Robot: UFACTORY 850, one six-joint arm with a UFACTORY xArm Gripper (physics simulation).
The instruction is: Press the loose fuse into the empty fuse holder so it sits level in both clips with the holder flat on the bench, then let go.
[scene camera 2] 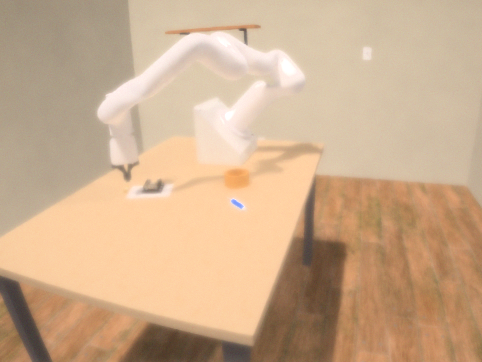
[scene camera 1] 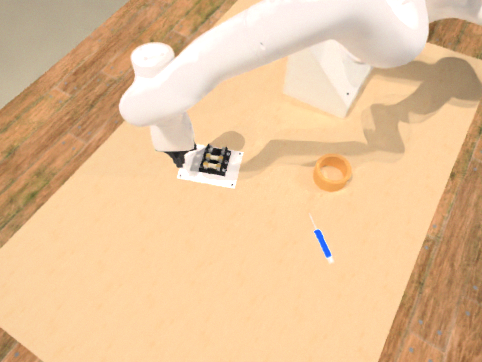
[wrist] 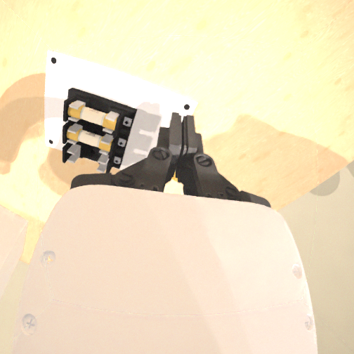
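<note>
The black fuse holder [scene camera 1: 220,171] [scene camera 2: 153,187] [wrist: 124,132] sits on a white plate [scene camera 1: 236,172] [wrist: 57,80]. Two fuses sit in its clips, an upper one [wrist: 91,116] and a middle one [wrist: 90,137] in the wrist view; the lowest pair of clips there is empty. My gripper [scene camera 1: 181,165] [scene camera 2: 128,179] [wrist: 178,129] is shut with nothing between its fingertips, above the table beside the holder, near the plate's edge. A small yellow bit of the loose fuse [wrist: 175,178] shows between the finger linkages in the wrist view; the rest is hidden by the gripper.
An orange ring [scene camera 1: 330,184] [scene camera 2: 236,180] stands on the table, well to the right of the holder in both scene views. A blue-handled screwdriver [scene camera 1: 322,243] [scene camera 2: 237,204] lies in front of it. The white robot base [scene camera 1: 315,85] [scene camera 2: 212,140] stands farther back.
</note>
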